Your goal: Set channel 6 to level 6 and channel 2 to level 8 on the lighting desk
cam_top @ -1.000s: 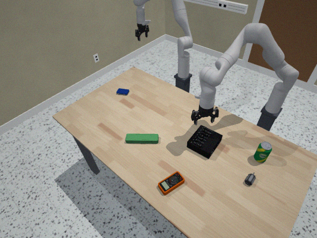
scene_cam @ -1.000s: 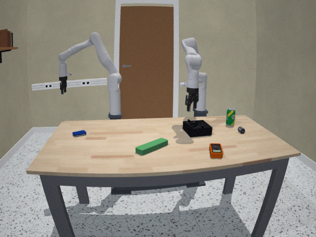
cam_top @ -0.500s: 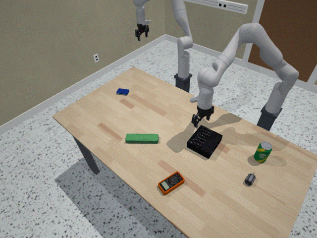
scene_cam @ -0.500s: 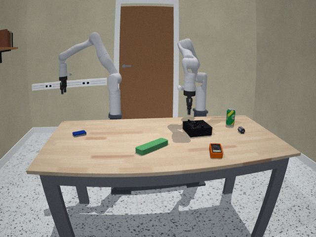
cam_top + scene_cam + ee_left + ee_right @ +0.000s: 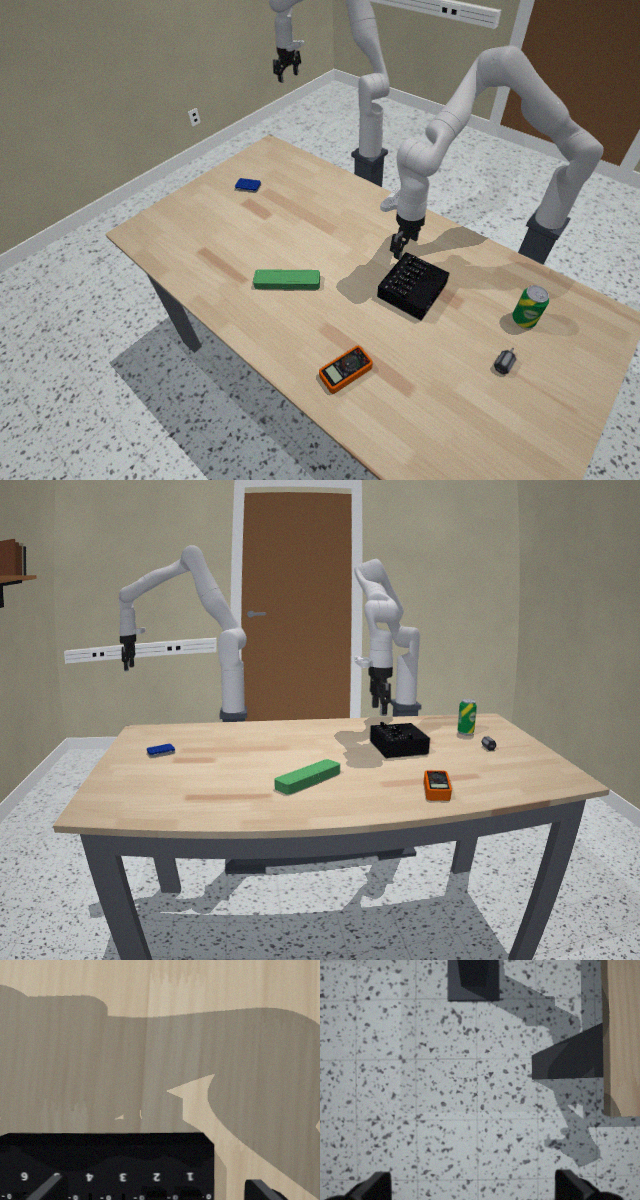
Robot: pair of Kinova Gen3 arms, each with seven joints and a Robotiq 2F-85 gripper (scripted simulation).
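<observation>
The channel 2 fader lies 20 mm to the left of my left hand and 50 mm below it. Also, from my left hand: channel 1 fader 20 mm behind, 20 mm to the left, 50 mm below; channel 4 fader 40 mm ahead, 40 mm to the left, 50 mm below; channel 3 fader 20 mm ahead, 60 mm to the left, 50 mm below.
</observation>
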